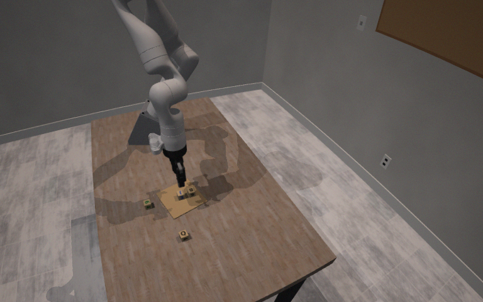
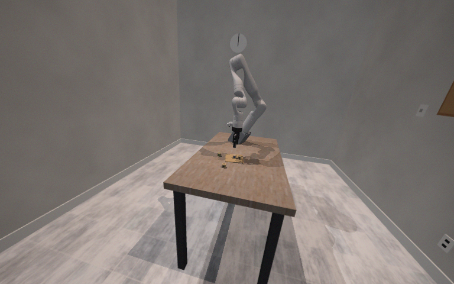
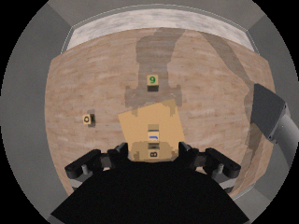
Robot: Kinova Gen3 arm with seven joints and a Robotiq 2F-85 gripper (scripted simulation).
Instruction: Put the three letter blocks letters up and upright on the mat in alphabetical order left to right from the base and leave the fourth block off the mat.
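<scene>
Now: the block 170 mm ahead of my hand, 100 mm below it and 20 mm to the right of it. The rest, counted from my hand: tan mat (110 mm below).
</scene>
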